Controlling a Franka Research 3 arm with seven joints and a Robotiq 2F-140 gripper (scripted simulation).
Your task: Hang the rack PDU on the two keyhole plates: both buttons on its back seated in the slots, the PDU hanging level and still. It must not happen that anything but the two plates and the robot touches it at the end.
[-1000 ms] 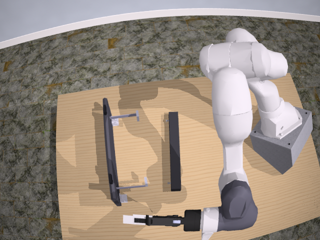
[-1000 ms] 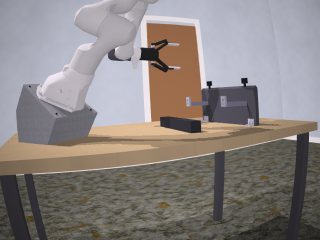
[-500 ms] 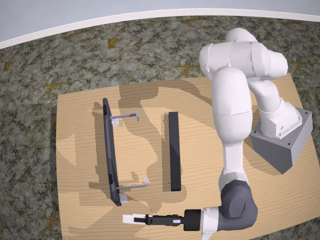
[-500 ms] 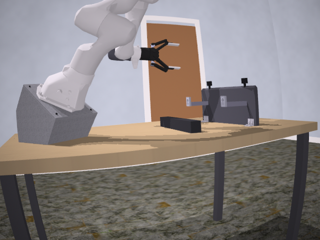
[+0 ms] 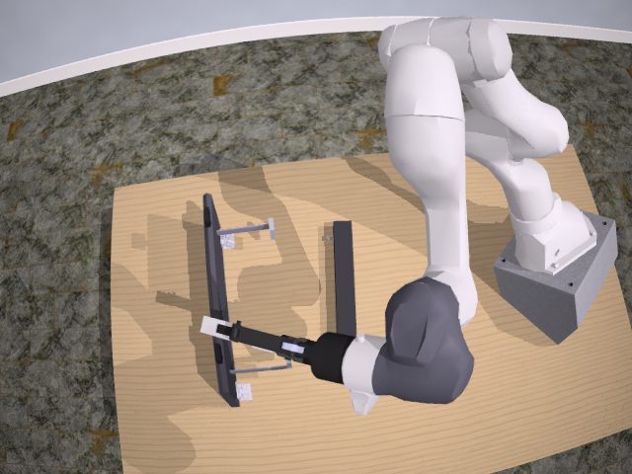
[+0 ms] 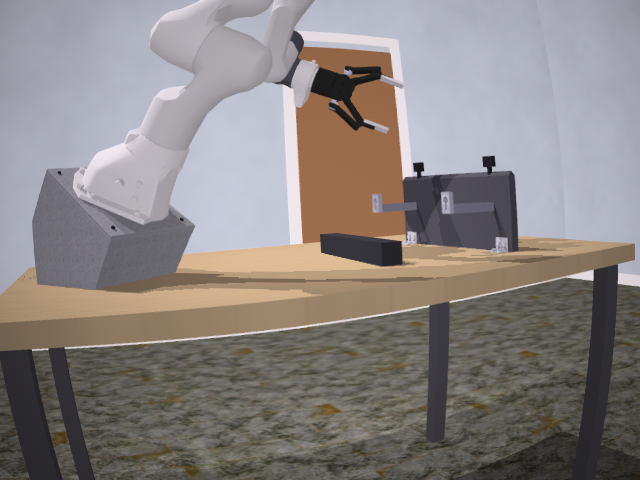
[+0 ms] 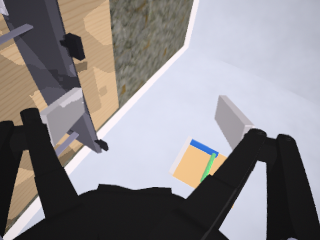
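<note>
Now: the rack PDU 340 mm below my hand, 220 mm behind it and 140 mm to the right of it. Round my hand: dark upright panel 280 mm below, 170 mm to the right, 30 mm ahead.
</note>
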